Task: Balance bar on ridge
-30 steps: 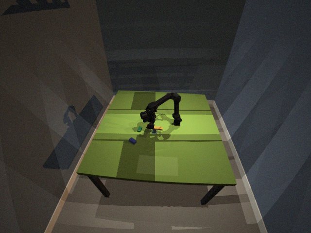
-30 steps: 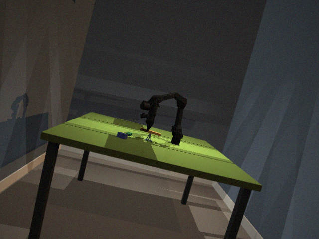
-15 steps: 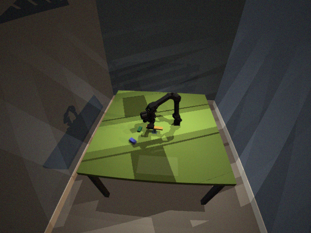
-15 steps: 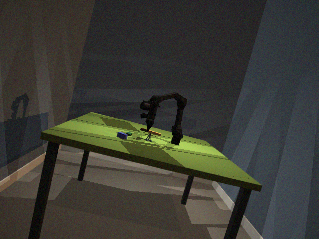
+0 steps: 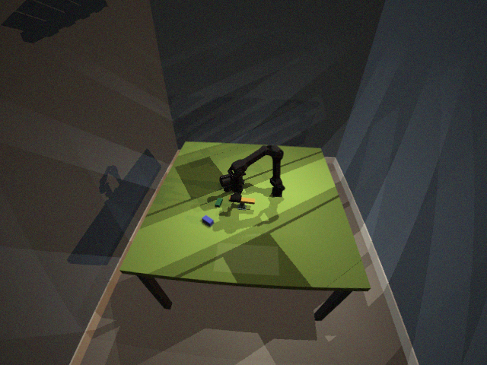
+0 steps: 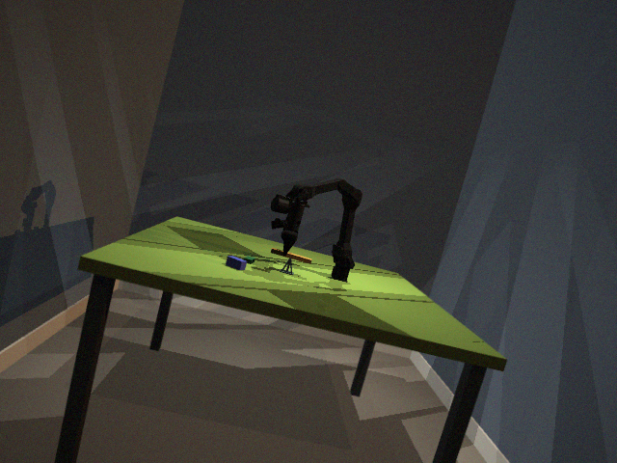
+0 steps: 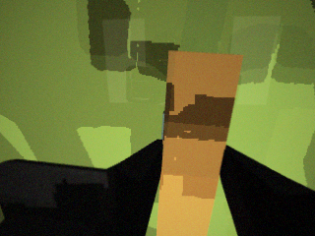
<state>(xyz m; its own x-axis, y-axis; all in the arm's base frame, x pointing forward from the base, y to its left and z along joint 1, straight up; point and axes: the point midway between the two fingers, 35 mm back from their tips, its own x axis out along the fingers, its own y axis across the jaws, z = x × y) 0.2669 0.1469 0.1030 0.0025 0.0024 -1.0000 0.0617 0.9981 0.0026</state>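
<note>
Right now my gripper tip is 3 cm past the bar. From my gripper tip the other things lie so: blue block (17 cm ahead, 14 cm to the left, 5 cm below); green block (13 cm ahead, 2 cm to the right, 6 cm below).
</note>
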